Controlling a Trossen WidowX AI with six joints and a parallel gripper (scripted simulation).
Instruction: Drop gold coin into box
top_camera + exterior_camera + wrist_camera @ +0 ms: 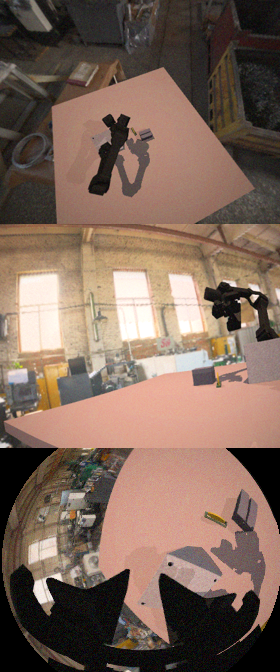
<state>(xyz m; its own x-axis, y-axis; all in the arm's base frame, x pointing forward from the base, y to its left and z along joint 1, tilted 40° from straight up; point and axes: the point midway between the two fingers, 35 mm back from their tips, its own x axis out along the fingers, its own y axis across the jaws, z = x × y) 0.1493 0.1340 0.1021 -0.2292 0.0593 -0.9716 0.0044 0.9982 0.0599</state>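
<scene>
Right now the gold coin is 120 mm ahead of my gripper tip, 40 mm to the right of it and 200 mm below it.
</scene>
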